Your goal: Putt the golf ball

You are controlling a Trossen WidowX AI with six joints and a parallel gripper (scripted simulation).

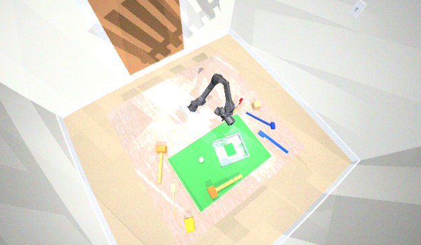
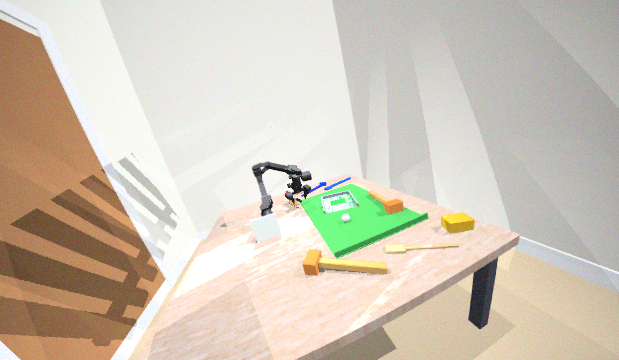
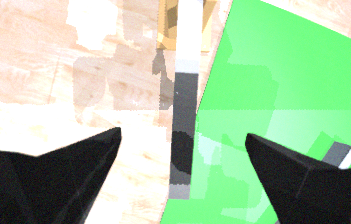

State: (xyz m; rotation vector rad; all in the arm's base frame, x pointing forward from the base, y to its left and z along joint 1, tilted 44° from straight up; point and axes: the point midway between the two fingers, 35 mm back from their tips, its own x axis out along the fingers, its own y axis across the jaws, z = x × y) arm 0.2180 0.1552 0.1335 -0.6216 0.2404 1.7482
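The red putter lies 110 mm to the left of my gripper tip, 40 mm behind it and 10 mm above it. Round my gripper tip: green mat (270 mm ahead, 210 mm to the right, 50 mm below); tan cube (340 mm to the left, 40 mm ahead, 20 mm below); white golf ball (360 mm to the right, 200 mm ahead, 30 mm below).
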